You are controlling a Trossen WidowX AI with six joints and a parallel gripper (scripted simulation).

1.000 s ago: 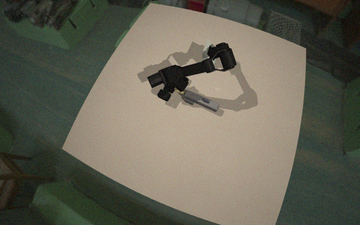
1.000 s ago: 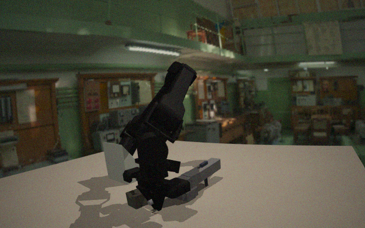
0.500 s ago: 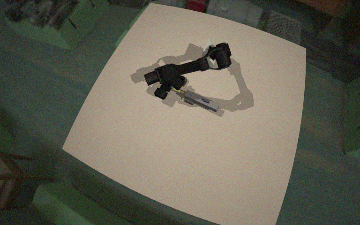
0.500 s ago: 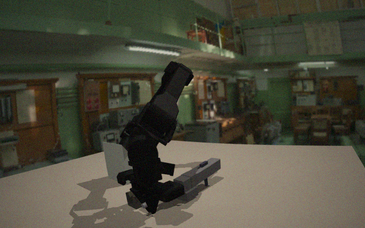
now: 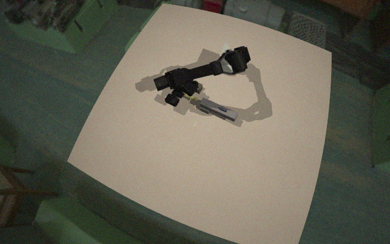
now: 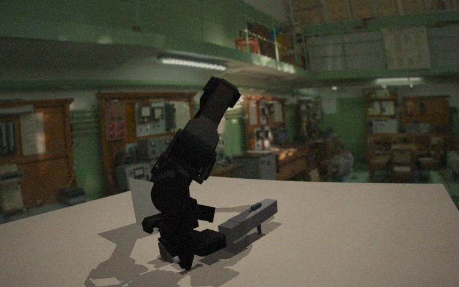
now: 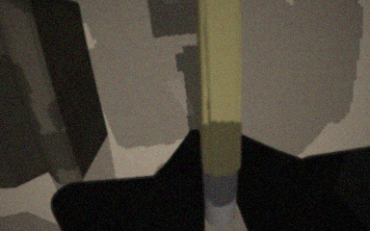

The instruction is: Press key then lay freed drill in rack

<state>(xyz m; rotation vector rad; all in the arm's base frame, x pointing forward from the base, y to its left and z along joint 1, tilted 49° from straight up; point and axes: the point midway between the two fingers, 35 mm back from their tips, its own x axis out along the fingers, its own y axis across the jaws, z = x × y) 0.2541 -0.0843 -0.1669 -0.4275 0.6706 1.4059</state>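
The drill is 40 mm to the left of my gripper tip, 40 mm above it and 10 mm ahead of it. From my gripper tip the other things lie so: dark rack: 70 mm behind, 50 mm to the left, 10 mm above; then blue key: 230 mm to the left, 50 mm above, 40 mm ahead; then grey holder block: 200 mm to the left, 40 mm ahead, 40 mm above.
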